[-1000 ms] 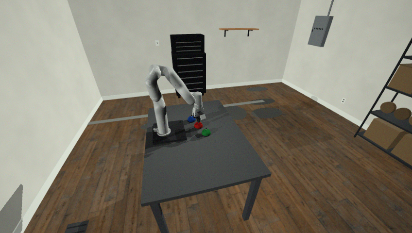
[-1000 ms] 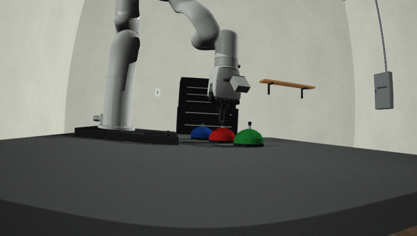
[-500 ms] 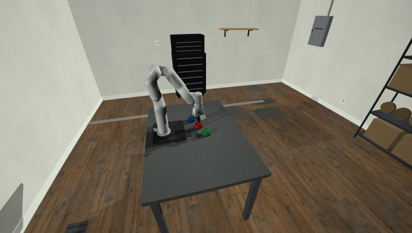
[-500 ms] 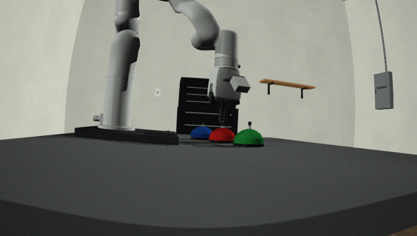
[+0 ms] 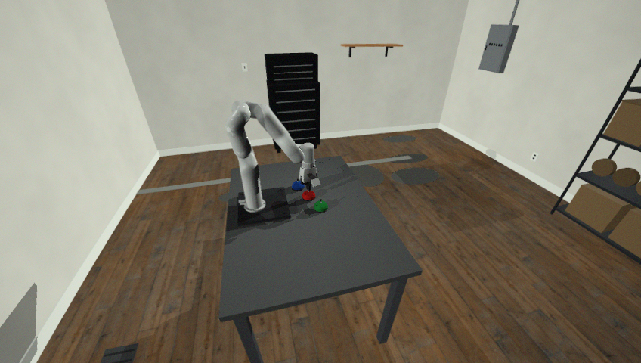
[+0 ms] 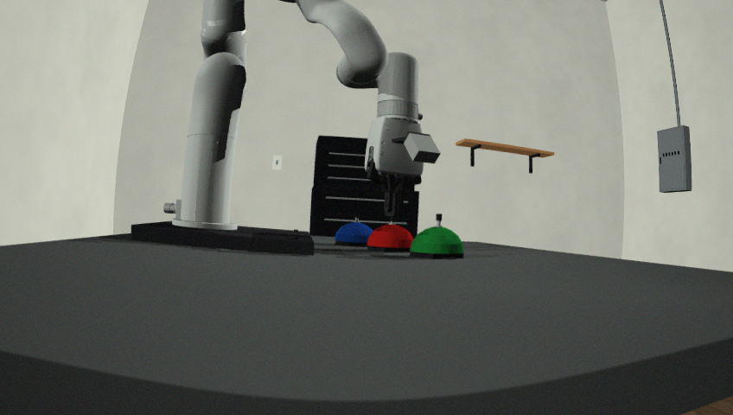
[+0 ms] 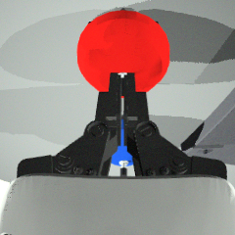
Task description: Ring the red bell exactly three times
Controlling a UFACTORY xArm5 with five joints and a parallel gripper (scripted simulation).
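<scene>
Right now the red bell is 40 mm below my hand. The rest, counted from my hand: blue bell (60 mm behind, 120 mm to the left, 40 mm below); then green bell (60 mm ahead, 120 mm to the right, 40 mm below).
</scene>
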